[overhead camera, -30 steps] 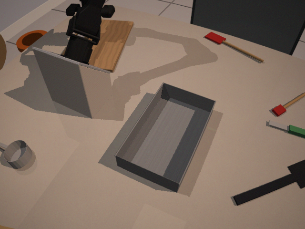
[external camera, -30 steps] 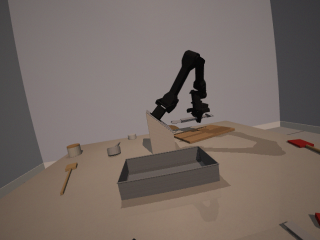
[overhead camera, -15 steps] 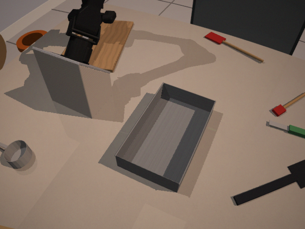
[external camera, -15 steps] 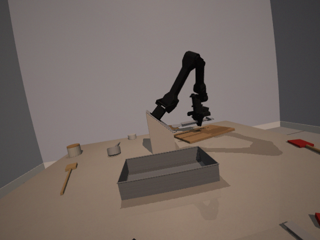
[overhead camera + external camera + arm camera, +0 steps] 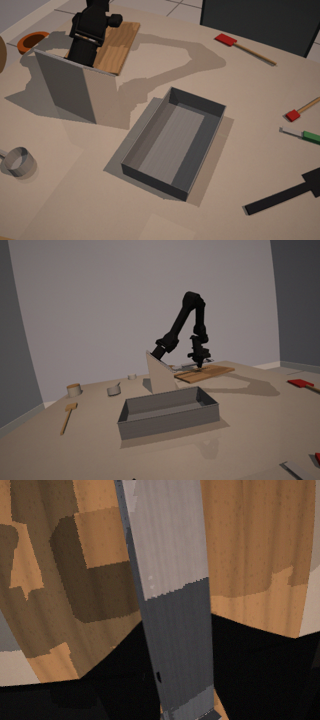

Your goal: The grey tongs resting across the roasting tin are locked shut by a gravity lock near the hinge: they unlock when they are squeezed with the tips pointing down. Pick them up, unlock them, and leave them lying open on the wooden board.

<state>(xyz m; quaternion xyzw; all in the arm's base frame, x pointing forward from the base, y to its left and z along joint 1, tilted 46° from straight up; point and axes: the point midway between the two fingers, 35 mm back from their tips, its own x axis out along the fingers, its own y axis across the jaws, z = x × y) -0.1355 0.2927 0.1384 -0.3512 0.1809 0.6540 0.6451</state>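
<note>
The wooden board lies 2 cm to the left of my gripper tip and 4 cm below it. Also, from my gripper tip: roasting tin: 45 cm ahead, 32 cm to the right, 2 cm below; black spatula: 82 cm ahead, 33 cm to the right, 4 cm below; green-handled tool: 82 cm ahead, 14 cm to the right, 4 cm below.
</note>
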